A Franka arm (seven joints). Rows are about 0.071 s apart.
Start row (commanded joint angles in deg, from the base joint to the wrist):
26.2 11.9 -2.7 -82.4 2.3 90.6 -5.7
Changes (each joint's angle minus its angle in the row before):
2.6 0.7 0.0 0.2 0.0 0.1 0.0
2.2 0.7 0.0 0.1 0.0 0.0 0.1
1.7 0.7 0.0 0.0 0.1 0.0 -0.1
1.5 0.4 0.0 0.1 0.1 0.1 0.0
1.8 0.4 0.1 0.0 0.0 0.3 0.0
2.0 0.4 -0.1 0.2 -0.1 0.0 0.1
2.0 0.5 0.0 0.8 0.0 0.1 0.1
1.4 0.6 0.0 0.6 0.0 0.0 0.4
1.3 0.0 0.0 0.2 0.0 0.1 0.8
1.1 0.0 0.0 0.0 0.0 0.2 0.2
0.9 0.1 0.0 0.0 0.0 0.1 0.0
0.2 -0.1 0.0 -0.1 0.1 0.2 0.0
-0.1 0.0 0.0 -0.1 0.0 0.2 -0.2
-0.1 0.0 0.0 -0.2 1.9 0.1 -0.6
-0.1 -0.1 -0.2 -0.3 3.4 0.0 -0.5
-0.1 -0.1 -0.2 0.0 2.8 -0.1 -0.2
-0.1 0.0 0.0 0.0 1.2 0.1 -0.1
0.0 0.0 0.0 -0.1 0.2 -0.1 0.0
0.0 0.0 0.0 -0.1 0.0 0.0 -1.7
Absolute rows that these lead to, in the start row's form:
28.8 12.6 -2.7 -82.2 2.3 90.7 -5.7
31.0 13.3 -2.7 -82.1 2.3 90.7 -5.6
32.7 14.0 -2.7 -82.1 2.4 90.7 -5.7
34.2 14.4 -2.7 -82.0 2.5 90.8 -5.7
36.0 14.8 -2.6 -82.0 2.5 91.1 -5.7
38.0 15.2 -2.7 -81.8 2.4 91.1 -5.6
40.0 15.7 -2.7 -81.0 2.4 91.2 -5.5
41.4 16.3 -2.7 -80.4 2.4 91.2 -5.1
42.7 16.3 -2.7 -80.2 2.4 91.3 -4.3
43.8 16.3 -2.7 -80.2 2.4 91.5 -4.1
44.7 16.4 -2.7 -80.2 2.4 91.6 -4.1
44.9 16.3 -2.7 -80.3 2.5 91.8 -4.1
44.8 16.3 -2.7 -80.4 2.5 92.0 -4.3
44.7 16.3 -2.7 -80.6 4.4 92.1 -4.9
44.6 16.2 -2.9 -80.9 7.8 92.1 -5.4
44.5 16.1 -3.1 -80.9 10.6 92.0 -5.6
44.4 16.1 -3.1 -80.9 11.8 92.1 -5.7
44.4 16.1 -3.1 -81.0 12.0 92.0 -5.7
44.4 16.1 -3.1 -81.1 12.0 92.0 -7.4

